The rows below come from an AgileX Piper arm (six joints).
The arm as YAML. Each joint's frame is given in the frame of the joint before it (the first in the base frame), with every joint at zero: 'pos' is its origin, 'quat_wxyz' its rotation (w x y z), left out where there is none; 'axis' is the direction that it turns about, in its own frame. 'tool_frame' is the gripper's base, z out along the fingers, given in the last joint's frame.
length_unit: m
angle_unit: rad
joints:
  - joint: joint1
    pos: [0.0, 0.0, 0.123]
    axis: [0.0, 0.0, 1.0]
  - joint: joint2
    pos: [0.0, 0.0, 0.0]
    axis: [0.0, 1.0, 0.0]
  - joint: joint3
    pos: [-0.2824, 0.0, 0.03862]
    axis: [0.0, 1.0, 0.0]
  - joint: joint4
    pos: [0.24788, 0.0, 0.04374]
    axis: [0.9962, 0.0, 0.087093]
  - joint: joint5
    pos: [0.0, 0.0, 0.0]
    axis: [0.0, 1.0, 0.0]
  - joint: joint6
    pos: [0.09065, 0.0, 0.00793]
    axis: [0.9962, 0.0, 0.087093]
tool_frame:
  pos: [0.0, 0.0, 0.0]
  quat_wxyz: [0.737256, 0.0, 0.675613, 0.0]
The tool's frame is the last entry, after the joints.
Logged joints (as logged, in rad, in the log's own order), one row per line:
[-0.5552 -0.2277 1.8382 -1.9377 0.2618 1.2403]
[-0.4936 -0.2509 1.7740 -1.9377 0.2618 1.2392]
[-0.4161 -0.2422 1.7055 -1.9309 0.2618 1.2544]
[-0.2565 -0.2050 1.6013 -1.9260 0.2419 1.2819]
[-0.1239 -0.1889 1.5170 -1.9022 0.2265 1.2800]
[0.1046 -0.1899 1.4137 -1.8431 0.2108 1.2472]
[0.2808 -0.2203 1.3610 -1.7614 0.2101 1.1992]
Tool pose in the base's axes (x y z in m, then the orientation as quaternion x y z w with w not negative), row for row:
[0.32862 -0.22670 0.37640 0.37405 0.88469 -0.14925 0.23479]
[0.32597 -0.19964 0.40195 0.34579 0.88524 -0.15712 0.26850]
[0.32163 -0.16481 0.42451 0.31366 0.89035 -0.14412 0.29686]
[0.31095 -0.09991 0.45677 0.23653 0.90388 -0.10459 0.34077]
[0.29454 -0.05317 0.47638 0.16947 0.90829 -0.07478 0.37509]
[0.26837 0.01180 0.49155 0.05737 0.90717 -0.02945 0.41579]
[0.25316 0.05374 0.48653 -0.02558 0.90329 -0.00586 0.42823]
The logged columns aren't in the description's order. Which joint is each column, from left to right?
Columns, left to right: joint1, joint4, joint2, joint3, joint6, joint5.
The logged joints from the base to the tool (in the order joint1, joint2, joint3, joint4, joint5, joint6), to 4 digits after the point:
[-0.5552 1.8382 -1.9377 -0.2277 1.2403 0.2618]
[-0.4936 1.7740 -1.9377 -0.2509 1.2392 0.2618]
[-0.4161 1.7055 -1.9309 -0.2422 1.2544 0.2618]
[-0.2565 1.6013 -1.9260 -0.2050 1.2819 0.2419]
[-0.1239 1.5170 -1.9022 -0.1889 1.2800 0.2265]
[0.1046 1.4137 -1.8431 -0.1899 1.2472 0.2108]
[0.2808 1.3610 -1.7614 -0.2203 1.1992 0.2101]

